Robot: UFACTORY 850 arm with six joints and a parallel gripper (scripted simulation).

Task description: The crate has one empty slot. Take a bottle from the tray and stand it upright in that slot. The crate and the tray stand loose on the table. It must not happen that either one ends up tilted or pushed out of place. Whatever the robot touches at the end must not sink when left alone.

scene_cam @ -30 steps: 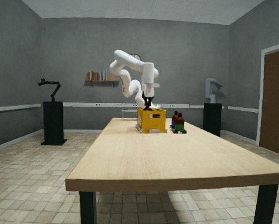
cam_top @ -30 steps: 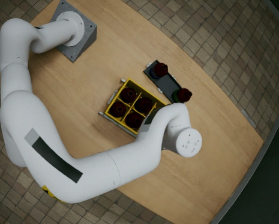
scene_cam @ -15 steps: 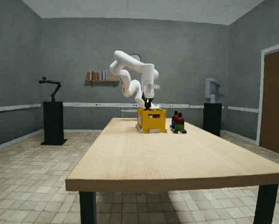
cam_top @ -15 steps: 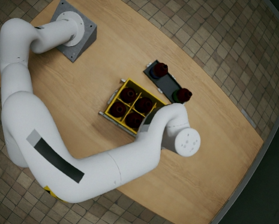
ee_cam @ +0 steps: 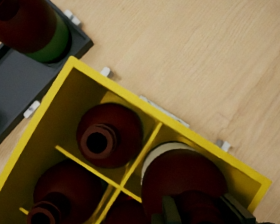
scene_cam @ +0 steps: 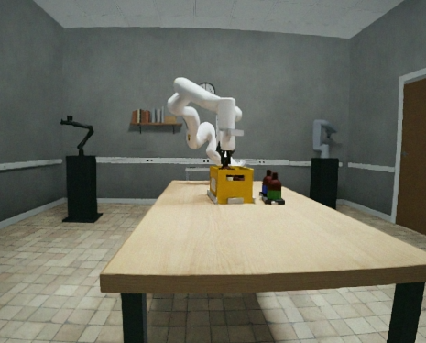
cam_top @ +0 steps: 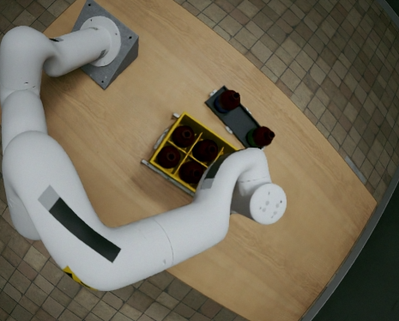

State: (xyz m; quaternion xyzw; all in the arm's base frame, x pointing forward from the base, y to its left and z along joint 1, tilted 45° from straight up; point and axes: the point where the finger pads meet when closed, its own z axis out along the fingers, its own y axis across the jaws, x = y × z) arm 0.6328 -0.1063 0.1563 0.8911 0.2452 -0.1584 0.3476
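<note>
Now: hand 70 mm above the bottle. Round my hand: yellow crate: 130 mm below, 90 mm behind, 40 mm to the left; then dark tray: 270 mm to the left, 210 mm below, 40 mm behind.
</note>
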